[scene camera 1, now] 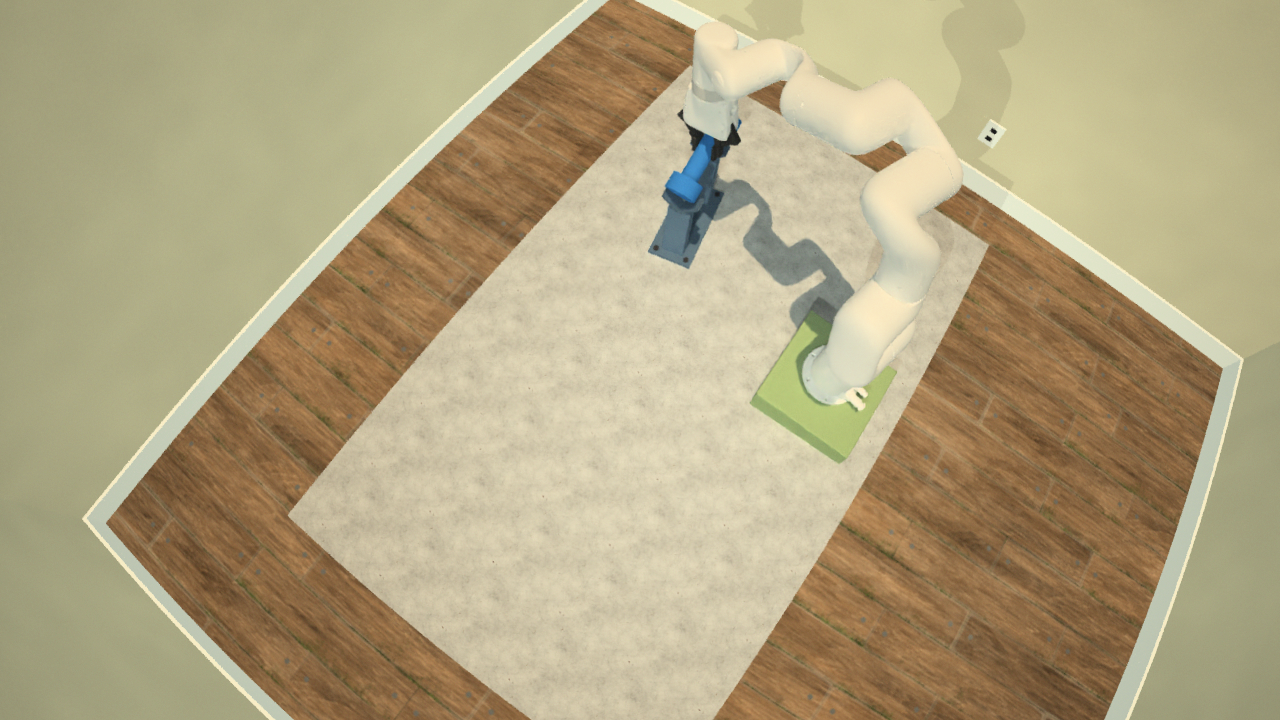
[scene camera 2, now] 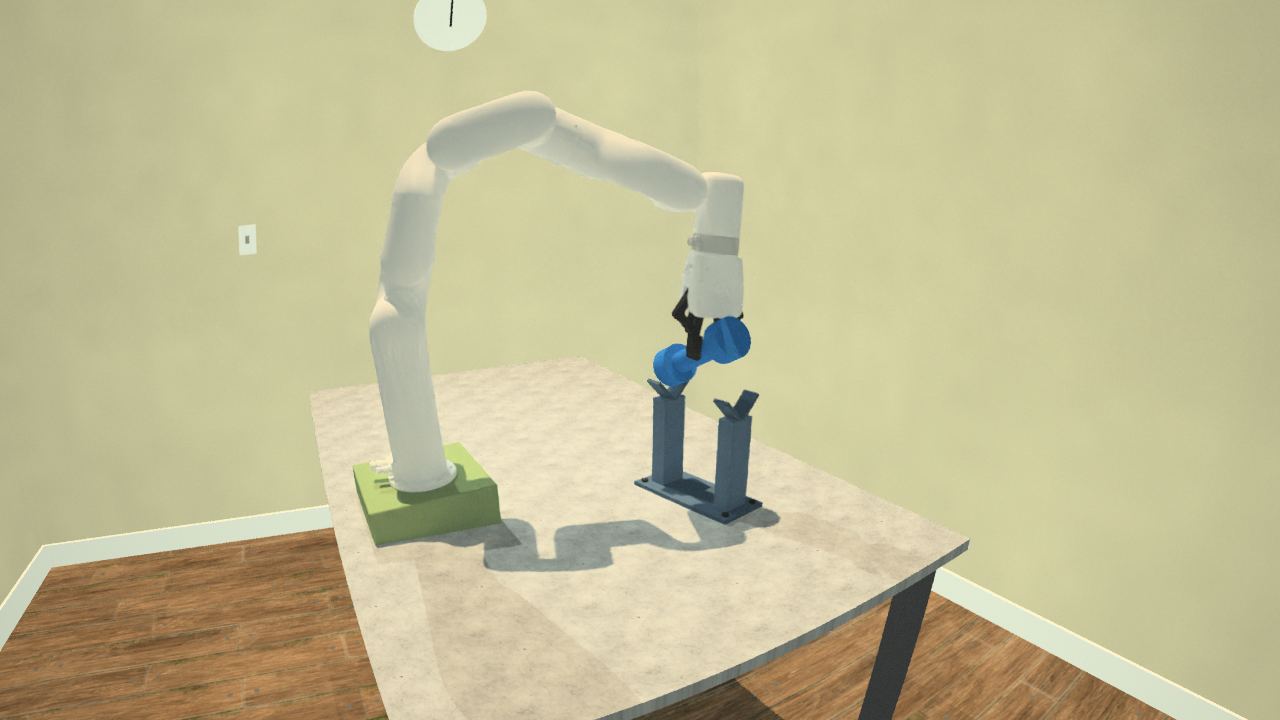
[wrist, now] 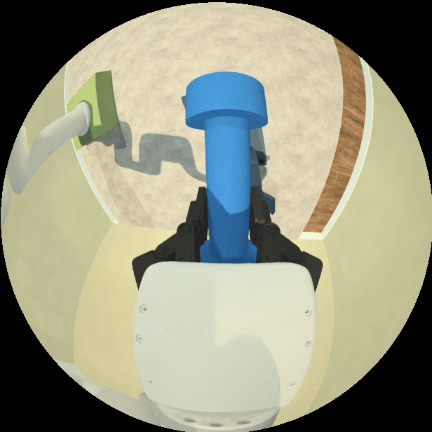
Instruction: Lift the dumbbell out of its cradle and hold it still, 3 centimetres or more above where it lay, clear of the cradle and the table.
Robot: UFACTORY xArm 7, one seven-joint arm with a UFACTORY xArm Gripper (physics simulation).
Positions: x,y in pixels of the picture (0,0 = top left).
Scene:
blue dumbbell: scene camera 1 684,184; scene camera 2; wrist
same spot on blue dumbbell: [wrist: 226,105] = [scene camera 2: 677,344]
same spot on cradle: [scene camera 2: 724,501] = [scene camera 1: 711,193]

